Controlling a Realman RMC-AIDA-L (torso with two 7-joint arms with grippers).
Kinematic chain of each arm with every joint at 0, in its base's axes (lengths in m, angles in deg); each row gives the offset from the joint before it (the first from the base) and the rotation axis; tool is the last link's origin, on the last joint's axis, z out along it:
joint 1: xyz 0 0 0.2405 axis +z
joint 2: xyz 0 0 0 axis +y
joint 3: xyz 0 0 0.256 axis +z
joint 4: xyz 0 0 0 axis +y
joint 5: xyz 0 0 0.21 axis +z
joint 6: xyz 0 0 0 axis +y
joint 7: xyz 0 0 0.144 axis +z
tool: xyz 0 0 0
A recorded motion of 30 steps. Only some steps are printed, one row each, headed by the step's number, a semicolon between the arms.
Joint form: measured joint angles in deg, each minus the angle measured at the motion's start. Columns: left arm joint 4, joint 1, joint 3, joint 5, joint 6, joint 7, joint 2; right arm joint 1, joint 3, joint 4, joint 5, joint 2, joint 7, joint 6.
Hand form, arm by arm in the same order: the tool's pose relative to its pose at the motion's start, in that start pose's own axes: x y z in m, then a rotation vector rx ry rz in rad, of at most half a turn. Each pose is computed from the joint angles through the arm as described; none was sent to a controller.
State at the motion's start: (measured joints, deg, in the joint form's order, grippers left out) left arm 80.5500 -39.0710 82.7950 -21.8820 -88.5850 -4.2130 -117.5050; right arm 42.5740 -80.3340 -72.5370 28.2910 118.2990 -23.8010 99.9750
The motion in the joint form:
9: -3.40 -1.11 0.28 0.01 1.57 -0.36 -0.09; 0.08 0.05 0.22 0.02 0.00 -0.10 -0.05
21: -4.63 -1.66 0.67 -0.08 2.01 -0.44 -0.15; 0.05 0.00 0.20 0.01 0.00 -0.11 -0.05
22: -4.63 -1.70 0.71 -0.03 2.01 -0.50 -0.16; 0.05 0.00 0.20 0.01 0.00 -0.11 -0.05
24: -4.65 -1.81 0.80 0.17 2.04 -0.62 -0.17; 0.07 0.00 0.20 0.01 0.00 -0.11 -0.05
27: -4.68 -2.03 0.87 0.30 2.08 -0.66 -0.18; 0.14 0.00 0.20 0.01 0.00 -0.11 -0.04
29: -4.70 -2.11 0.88 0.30 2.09 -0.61 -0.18; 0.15 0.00 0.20 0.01 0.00 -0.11 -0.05
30: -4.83 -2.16 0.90 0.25 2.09 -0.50 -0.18; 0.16 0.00 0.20 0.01 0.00 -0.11 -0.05
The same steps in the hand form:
9: 0.0013 0.0008 0.0091 0.0007 -0.0174 -0.0089; -0.0001 -0.0001 0.0004 -0.0013 0.0009 -0.0005
21: 0.0017 0.0029 0.0125 0.0001 -0.0262 -0.0046; 0.0000 -0.0001 0.0005 -0.0010 0.0015 -0.0010
22: 0.0018 0.0031 0.0124 0.0009 -0.0260 -0.0044; 0.0000 -0.0001 0.0005 -0.0010 0.0015 -0.0010
24: 0.0023 0.0034 0.0123 0.0043 -0.0249 -0.0035; -0.0001 -0.0001 0.0004 -0.0009 0.0013 -0.0013
27: 0.0035 0.0042 0.0120 0.0063 -0.0225 -0.0001; -0.0005 0.0001 0.0002 -0.0005 0.0010 -0.0024
29: 0.0039 0.0045 0.0118 0.0063 -0.0218 0.0019; -0.0006 0.0001 0.0001 -0.0004 0.0007 -0.0025
30: 0.0038 0.0047 0.0121 0.0056 -0.0235 0.0039; -0.0006 0.0001 0.0001 -0.0003 0.0006 -0.0027

